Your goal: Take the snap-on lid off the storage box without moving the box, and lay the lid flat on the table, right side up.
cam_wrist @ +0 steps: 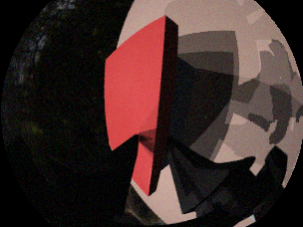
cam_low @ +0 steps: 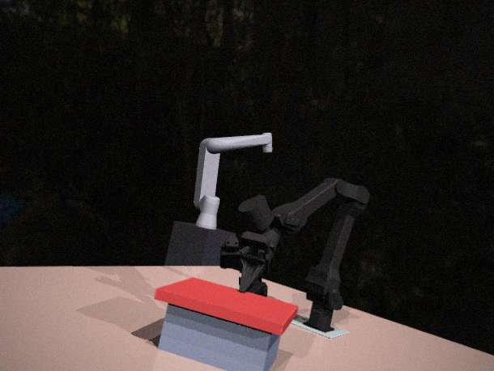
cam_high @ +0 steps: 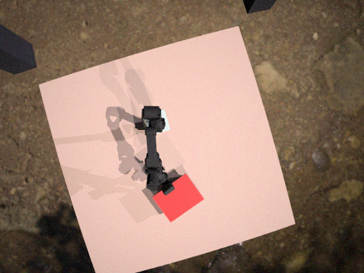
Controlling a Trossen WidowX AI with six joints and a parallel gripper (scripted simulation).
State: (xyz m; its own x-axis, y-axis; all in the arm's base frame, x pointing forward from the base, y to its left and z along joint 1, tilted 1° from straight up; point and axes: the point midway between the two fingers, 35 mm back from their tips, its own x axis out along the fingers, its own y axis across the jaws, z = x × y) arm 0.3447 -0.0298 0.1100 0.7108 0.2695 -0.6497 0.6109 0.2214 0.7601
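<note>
Now: gripper tip 7 cm short of the red lid, 3 cm to the right of it and 1 cm below it. Round my gripper tip: storage box (7 cm ahead, 3 cm to the left, 4 cm below).
</note>
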